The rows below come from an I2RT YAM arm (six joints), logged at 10 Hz.
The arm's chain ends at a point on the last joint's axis. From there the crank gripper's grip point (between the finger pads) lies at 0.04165 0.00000 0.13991 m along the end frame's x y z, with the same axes.
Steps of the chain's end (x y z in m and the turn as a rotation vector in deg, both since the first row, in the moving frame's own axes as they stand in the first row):
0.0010, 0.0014, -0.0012, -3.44, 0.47, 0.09
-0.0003, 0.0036, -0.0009, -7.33, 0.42, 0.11
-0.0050, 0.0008, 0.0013, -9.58, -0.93, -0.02
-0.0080, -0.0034, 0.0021, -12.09, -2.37, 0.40
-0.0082, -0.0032, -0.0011, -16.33, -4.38, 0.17
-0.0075, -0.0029, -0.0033, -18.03, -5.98, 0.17
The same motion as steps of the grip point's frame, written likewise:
0.0021, 0.0099, -0.0018, -3.44, 0.47, 0.09
0.0007, 0.0215, -0.0024, -7.33, 0.42, 0.11
-0.0073, 0.0241, 0.0000, -9.58, -0.93, -0.02
-0.0139, 0.0263, 0.0006, -12.09, -2.37, 0.40
-0.0189, 0.0367, -0.0040, -16.33, -4.38, 0.17
-0.0221, 0.0411, -0.0067, -18.03, -5.98, 0.17

